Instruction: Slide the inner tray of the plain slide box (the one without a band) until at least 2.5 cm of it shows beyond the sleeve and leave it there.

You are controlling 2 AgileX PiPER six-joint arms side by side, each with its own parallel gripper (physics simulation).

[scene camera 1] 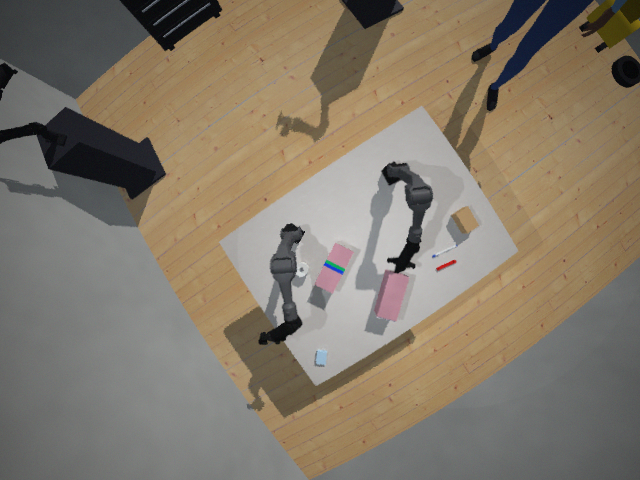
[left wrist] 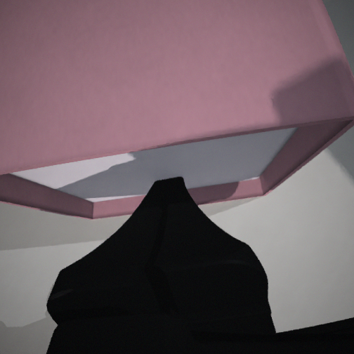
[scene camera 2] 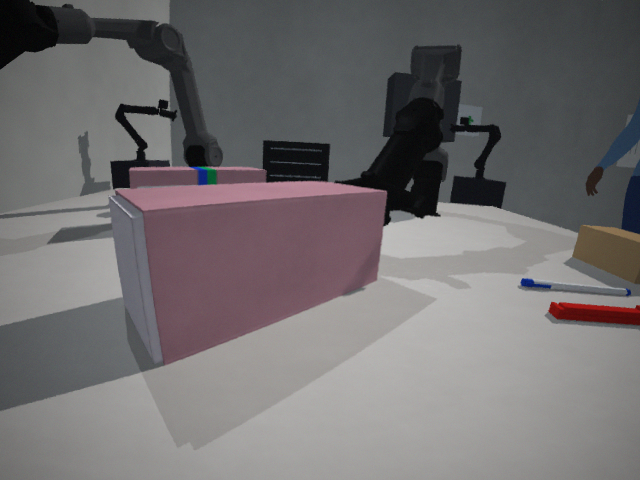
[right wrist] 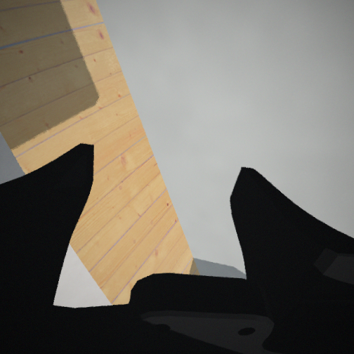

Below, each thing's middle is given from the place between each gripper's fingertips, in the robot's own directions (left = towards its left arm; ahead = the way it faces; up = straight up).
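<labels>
I find the blue-white pen point(scene camera 2: 524, 282) 210 mm below my right hand, and it is 1010 mm to the left of that hand and 120 mm ahead of it.
From my left hand, the blue-white pen is 20 mm below, 50 mm ahead and 300 mm to the left.
</labels>
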